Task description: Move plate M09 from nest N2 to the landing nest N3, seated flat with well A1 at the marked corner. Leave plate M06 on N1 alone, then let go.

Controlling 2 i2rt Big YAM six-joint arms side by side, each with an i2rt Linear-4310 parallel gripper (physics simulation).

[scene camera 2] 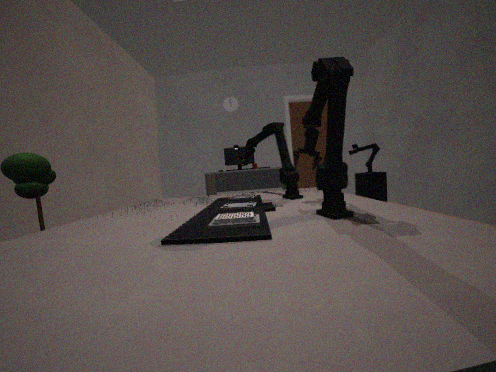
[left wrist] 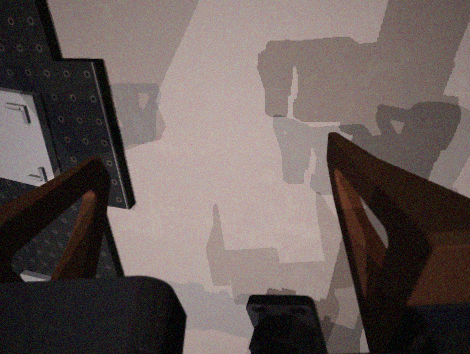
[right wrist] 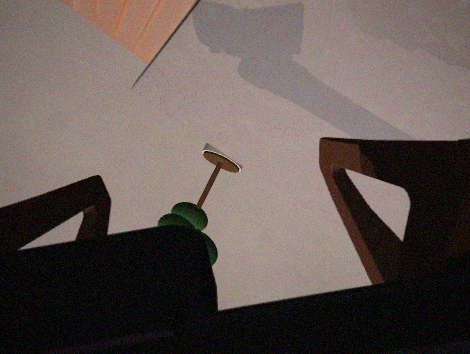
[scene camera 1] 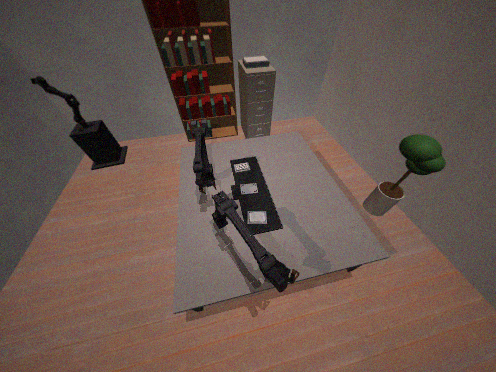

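A black perforated board (scene camera 1: 255,202) (scene camera 2: 190,234) (left wrist: 75,110) carries three nests in a row. A welled plate (scene camera 1: 241,166) (scene camera 2: 234,217) sits in the far end nest of scene camera 1. The middle nest (scene camera 1: 249,188) (scene camera 2: 240,205) (left wrist: 20,135) shows a bare pale face with corner brackets in the left wrist view. The near end nest (scene camera 1: 257,217) looks filled by a pale plate. Plate and nest labels are unreadable. My left gripper (scene camera 1: 209,190) (scene camera 2: 308,152) (left wrist: 212,156) is open and empty above the table beside the board. My right gripper (scene camera 1: 295,275) (right wrist: 213,169) is open and empty near the front table edge.
The grey table (scene camera 1: 310,185) lies under both arms. In scene camera 1 the right arm (scene camera 1: 245,230) stretches past the board's near end. A potted plant (scene camera 1: 382,197) (right wrist: 220,162), a bookshelf, a filing cabinet (scene camera 1: 256,97) and a black pedestal (scene camera 1: 97,142) stand beyond the table.
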